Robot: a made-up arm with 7 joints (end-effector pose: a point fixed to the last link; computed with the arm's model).
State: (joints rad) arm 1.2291 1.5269 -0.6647 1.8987 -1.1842 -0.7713 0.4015
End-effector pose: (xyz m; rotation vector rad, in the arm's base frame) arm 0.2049 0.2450 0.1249 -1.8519 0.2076 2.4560
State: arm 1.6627 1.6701 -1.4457 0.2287 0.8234 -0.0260 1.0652
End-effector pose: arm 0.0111 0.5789 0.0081 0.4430 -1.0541 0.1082
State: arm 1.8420 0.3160 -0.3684 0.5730 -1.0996 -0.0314 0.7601
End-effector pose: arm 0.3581 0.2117 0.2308 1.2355 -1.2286 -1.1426
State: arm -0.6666 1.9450 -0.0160 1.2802 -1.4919 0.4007 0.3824
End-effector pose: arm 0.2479 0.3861 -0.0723 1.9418 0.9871 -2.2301
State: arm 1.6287 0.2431 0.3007 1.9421 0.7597 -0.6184 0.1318
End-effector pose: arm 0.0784 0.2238 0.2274 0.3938 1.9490 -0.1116
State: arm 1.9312 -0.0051 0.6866 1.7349 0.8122 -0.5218 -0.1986
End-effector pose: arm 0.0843 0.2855 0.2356 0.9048 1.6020 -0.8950
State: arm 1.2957 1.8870 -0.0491 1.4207 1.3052 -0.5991 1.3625
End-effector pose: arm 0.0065 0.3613 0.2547 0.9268 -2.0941 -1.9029
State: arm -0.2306 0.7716 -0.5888 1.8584 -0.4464 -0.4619 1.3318
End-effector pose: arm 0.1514 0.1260 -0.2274 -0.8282 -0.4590 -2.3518
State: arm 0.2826 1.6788 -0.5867 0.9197 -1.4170 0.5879 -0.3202
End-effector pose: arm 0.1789 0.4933 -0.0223 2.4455 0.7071 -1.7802
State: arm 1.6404 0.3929 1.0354 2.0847 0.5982 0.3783 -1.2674
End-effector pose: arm -0.0063 0.3333 0.1109 0.5430 1.5018 -2.1956
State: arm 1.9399 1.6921 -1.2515 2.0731 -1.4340 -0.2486 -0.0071
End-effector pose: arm 0.1586 0.2362 0.1351 -2.3227 0.3065 1.5342
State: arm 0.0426 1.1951 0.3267 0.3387 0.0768 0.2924 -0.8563
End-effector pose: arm 0.0844 0.5470 -0.1324 1.9940 -0.1655 0.5029
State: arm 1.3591 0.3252 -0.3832 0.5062 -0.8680 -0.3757 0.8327
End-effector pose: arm 0.4275 0.2215 0.0231 0.6075 -1.0579 -1.6161
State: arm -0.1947 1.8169 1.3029 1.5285 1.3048 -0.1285 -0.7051
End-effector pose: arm 0.1201 0.2775 0.2672 0.5117 -2.8410 0.6032
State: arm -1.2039 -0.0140 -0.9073 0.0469 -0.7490 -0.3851 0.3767
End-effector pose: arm -0.4189 0.1144 -0.1687 -1.5309 0.8012 -1.0943
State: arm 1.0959 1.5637 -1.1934 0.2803 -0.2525 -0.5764 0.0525
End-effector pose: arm 0.0716 0.5718 -0.0082 1.3191 -0.3667 -0.9347
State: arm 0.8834 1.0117 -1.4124 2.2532 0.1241 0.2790 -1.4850
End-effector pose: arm 0.1631 0.0660 -0.0943 0.7386 -2.3163 -0.2075
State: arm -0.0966 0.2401 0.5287 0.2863 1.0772 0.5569 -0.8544
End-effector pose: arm 0.0201 0.2697 -0.4246 0.4330 0.6502 1.3710
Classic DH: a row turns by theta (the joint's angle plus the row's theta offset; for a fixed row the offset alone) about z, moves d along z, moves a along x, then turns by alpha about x. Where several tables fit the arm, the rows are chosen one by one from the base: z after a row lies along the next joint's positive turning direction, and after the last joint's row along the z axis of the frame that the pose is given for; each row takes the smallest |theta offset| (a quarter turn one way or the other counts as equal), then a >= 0, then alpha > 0; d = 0 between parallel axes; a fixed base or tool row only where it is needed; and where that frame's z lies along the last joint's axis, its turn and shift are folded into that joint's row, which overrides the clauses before.
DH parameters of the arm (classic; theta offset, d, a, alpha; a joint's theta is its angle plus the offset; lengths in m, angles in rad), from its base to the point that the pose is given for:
base (fixed): 0 0 0 1.5708
joint 1: 1.5708 -0.13 0 1.5708
joint 2: 1.5708 0 0 1.5708
joint 3: 1.5708 -0.202 0 1.5708
joint 4: 0 0 0 -1.5708
joint 5: 0 -0.25 0 -1.5708
joint 6: -1.5708 0 0 1.5708
joint 7: 1.5708 0 0 1.5708
tool (fixed): -1.5708 0 0 0

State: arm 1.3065 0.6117 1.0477 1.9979 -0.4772 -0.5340 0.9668
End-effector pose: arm -0.0018 0.3479 0.1182 2.2518 -2.0465 -0.2715
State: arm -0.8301 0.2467 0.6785 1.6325 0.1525 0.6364 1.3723
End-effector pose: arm 0.0258 0.3274 -0.2396 -0.7736 -0.4408 0.0702
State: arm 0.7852 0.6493 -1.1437 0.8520 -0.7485 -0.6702 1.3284
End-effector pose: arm 0.3348 0.2153 -0.2247 -0.1912 0.3728 -2.4528
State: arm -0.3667 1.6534 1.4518 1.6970 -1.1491 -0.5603 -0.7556
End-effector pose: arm 0.1205 0.2796 0.2317 -1.8483 0.9369 0.9983
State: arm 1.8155 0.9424 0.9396 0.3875 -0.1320 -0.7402 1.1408
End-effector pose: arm 0.1739 0.5255 0.1009 0.8731 -2.8466 -0.1032
